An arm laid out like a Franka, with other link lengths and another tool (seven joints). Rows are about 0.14 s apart.
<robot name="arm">
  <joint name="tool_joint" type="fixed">
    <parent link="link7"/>
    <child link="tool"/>
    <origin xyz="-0.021 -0.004 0.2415" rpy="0 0.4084 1.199"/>
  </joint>
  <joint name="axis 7" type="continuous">
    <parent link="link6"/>
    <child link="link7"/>
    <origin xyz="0.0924 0 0" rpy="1.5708 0 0"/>
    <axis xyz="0 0 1"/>
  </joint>
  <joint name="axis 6" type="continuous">
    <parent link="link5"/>
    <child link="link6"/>
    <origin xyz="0 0 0" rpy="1.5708 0 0"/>
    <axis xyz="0 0 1"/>
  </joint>
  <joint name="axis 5" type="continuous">
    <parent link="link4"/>
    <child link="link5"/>
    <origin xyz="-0.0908 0.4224 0" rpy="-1.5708 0 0"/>
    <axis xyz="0 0 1"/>
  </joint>
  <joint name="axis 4" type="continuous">
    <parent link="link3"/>
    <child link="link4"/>
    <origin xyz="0.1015 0 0" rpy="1.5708 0 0"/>
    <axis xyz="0 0 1"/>
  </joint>
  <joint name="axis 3" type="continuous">
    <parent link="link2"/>
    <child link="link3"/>
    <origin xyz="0 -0.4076 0" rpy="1.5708 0 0"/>
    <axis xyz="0 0 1"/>
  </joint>
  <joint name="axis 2" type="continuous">
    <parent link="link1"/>
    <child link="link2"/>
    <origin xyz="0 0 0" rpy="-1.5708 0 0"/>
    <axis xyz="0 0 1"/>
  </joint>
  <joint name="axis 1" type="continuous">
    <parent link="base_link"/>
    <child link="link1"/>
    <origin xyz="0 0 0.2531"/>
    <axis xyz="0 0 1"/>
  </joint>
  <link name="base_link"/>
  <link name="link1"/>
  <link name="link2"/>
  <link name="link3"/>
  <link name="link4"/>
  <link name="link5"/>
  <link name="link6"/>
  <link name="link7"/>
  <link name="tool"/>
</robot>
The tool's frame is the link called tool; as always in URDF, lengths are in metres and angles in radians. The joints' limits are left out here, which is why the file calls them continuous.
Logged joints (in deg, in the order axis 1, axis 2, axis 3, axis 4, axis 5, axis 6, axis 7), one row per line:
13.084, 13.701, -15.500, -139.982, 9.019, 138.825, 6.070
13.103, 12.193, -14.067, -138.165, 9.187, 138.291, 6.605
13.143, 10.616, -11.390, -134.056, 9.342, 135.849, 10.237
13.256, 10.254, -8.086, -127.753, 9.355, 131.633, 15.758
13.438, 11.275, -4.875, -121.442, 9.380, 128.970, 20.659
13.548, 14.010, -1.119, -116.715, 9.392, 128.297, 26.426
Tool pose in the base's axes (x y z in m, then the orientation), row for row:
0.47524, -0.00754, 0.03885, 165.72, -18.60, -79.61
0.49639, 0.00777, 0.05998, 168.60, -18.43, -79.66
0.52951, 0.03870, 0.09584, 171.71, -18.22, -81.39
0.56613, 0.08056, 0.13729, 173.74, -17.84, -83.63
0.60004, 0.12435, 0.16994, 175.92, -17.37, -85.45
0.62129, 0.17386, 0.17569, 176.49, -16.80, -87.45
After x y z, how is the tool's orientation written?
As angles about the fixed x, y, z axes (roll, pitch, yaw), in degrees.
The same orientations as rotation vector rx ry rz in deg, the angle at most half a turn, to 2 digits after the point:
118.62, -103.04, 7.17
120.65, -103.99, 9.66
121.20, -106.71, 12.00
120.53, -109.70, 13.12
120.33, -112.35, 14.49
118.93, -114.79, 14.14

